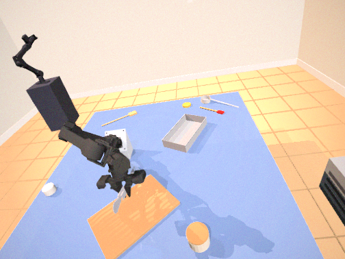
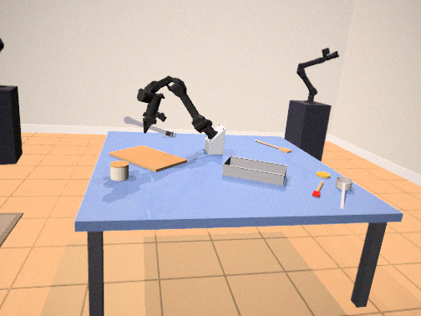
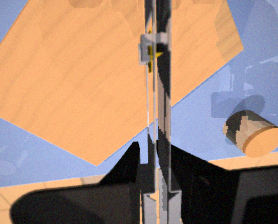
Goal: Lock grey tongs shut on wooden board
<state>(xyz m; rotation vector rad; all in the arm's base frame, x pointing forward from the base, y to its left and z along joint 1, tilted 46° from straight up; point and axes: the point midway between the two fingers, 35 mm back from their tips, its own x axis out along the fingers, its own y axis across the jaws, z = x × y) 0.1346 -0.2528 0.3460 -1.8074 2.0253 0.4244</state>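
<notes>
Right now my gripper tip is 14 cm above the wooden board, 3 cm to the right of it and 2 cm past it. The rest, counted from my gripper tip: wood-lidded canister: 24 cm ahead, 15 cm to the right, 12 cm below; roasting tin: 52 cm to the left, 29 cm ahead, 12 cm below; white puck: 53 cm behind, 25 cm to the left, 13 cm below.
</notes>
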